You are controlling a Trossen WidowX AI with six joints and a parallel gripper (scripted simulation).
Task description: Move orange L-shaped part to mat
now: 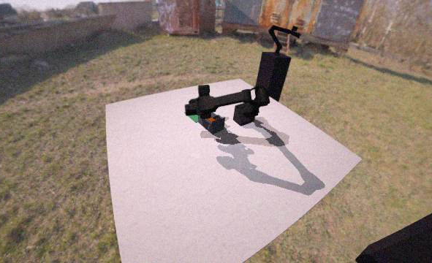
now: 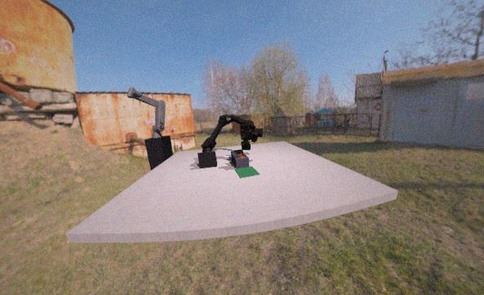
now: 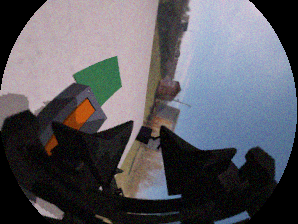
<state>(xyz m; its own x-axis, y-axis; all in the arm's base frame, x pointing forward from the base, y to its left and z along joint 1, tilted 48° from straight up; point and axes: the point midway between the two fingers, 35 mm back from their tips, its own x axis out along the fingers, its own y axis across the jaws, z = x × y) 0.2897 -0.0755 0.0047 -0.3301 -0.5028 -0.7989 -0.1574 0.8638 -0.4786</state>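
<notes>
Now: gripper tip 12 cm above the orange L-shaped part, 7 cm to the right of it and 3 cm past it. Round my gripper tip: green mat (18 cm below, 9 cm to the right, 1 cm ahead).
</notes>
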